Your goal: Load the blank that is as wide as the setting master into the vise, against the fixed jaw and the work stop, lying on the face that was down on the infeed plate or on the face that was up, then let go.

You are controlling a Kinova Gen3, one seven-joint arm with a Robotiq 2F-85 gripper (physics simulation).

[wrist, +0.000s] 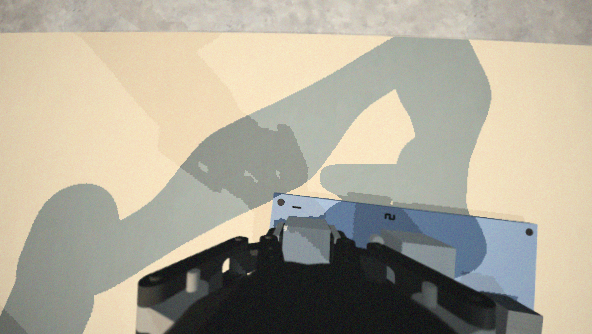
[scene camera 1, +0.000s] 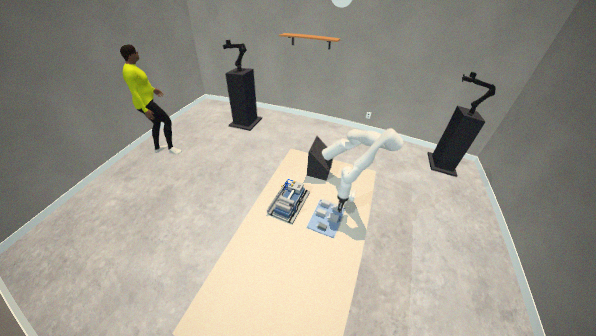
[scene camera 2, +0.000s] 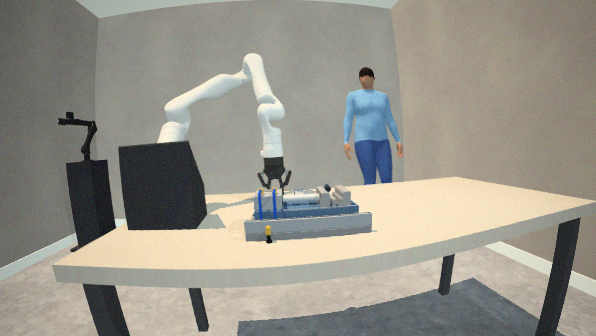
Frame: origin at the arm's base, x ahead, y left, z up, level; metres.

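Seen in the pictures: gripper, fingertip midpoint: (wrist: 305,234) (scene camera 1: 339,209); arm's base, origin of the base link: (scene camera 1: 326,155) (scene camera 2: 163,174).
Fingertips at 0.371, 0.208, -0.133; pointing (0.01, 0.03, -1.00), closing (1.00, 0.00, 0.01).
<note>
Offsets run from my fingertips to a thing's top centre, as dx, dy, dz. "*": to the spot under its first point.
My gripper (scene camera 1: 341,209) (scene camera 2: 274,186) (wrist: 305,234) points down over the blue infeed plate {+0.087, -0.069, -0.008} (scene camera 1: 314,228) (wrist: 510,250), near its mark 1. It is shut on a grey blank {-0.001, -0.016, +0.029} (wrist: 306,245), one fingertip on each side; whether this blank touches the plate is hidden. Another blank {+0.090, -0.026, +0.028} (wrist: 429,257) lies near mark 2. More grey blanks, one of them here {+0.173, -0.078, +0.017} (scene camera 1: 322,226), stand on the plate. The vise {+0.057, -0.349, +0.083} (scene camera 1: 287,203) (scene camera 2: 305,210) is beside the plate, with grey jaws at one end and a blue-banded block {-0.037, -0.336, +0.080} (scene camera 2: 268,201) at the other. I cannot tell which piece is the setting master.
A black wedge-shaped pedestal (scene camera 1: 318,162) (scene camera 2: 160,185) stands by the arm's base. A grey rail {+0.050, -0.437, +0.034} (scene camera 2: 307,226) runs along the vise's front, with a small yellow-topped part {* -0.046, -0.450, +0.013} (scene camera 2: 268,231) before it. A person in yellow (scene camera 1: 137,87) and one in light blue (scene camera 2: 371,117) stand off the table.
</note>
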